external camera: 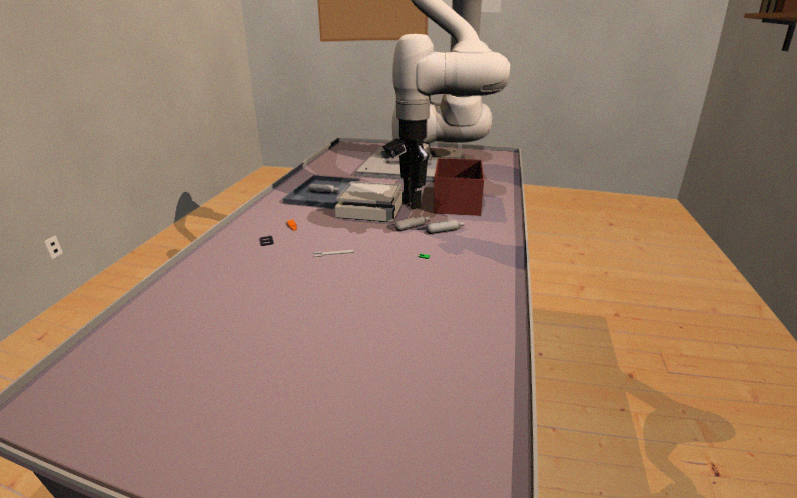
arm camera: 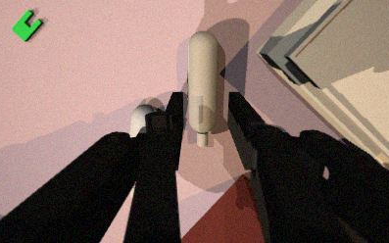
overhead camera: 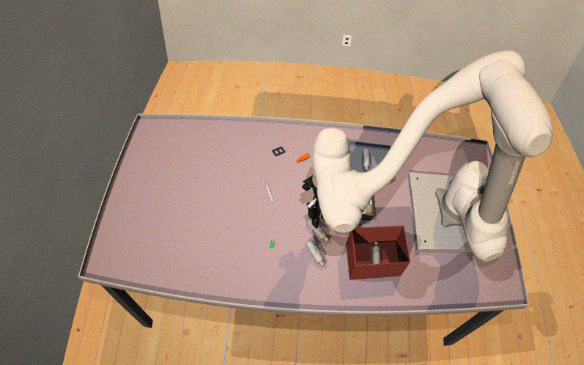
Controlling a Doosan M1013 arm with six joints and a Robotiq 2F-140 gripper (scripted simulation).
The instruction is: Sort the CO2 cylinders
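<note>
Right now the scale plate is 15 cm to the right of my hand, 10 cm behind it and 5 cm below it. The rest, counted from my hand: green clip 17 cm ahead, 10 cm below, 6 cm to the left; beige scale 15 cm to the right, 11 cm behind, 6 cm below; red scrap bin 21 cm behind, 12 cm to the left, 7 cm below.
</note>
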